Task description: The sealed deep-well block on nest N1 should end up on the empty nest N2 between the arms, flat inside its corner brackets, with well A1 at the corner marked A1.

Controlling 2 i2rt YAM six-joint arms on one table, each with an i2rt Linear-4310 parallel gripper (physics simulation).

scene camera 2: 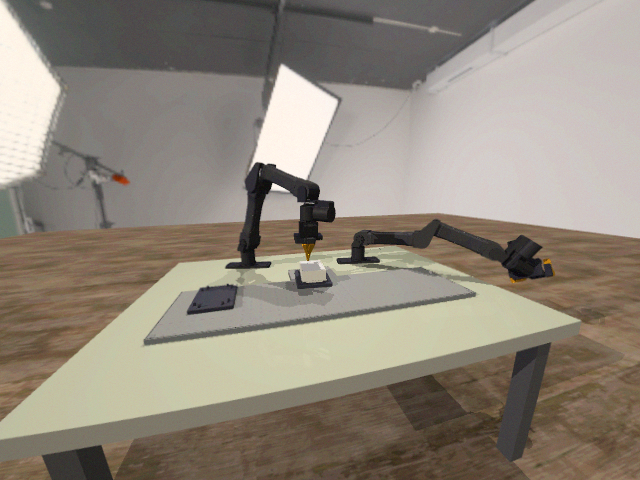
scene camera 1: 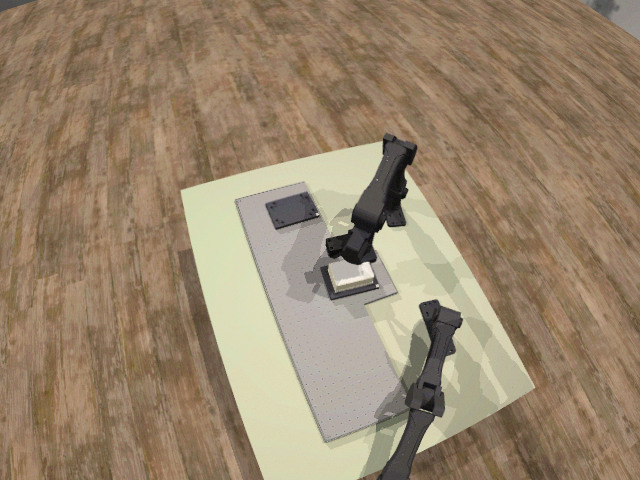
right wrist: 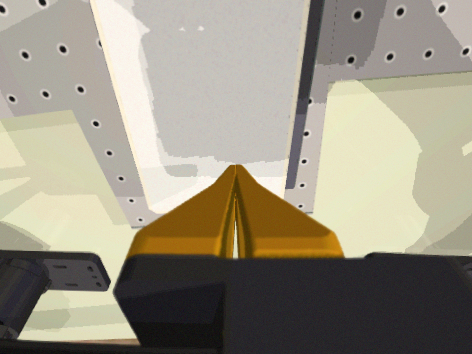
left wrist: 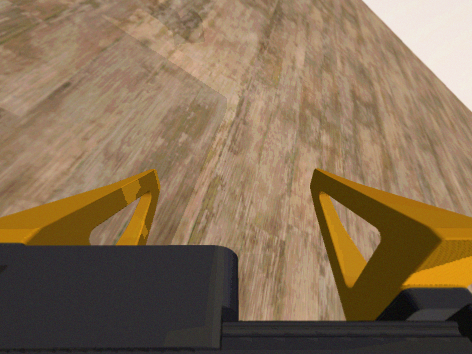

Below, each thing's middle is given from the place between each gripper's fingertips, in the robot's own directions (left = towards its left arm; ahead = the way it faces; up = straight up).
My left gripper is now 890 mm to the left of the white block (scene camera 1: 344, 276), 70 mm past it and 50 mm below it.
Right now my right hand is 30 mm above the white block, 20 mm short of it and 10 mm to the right of it.
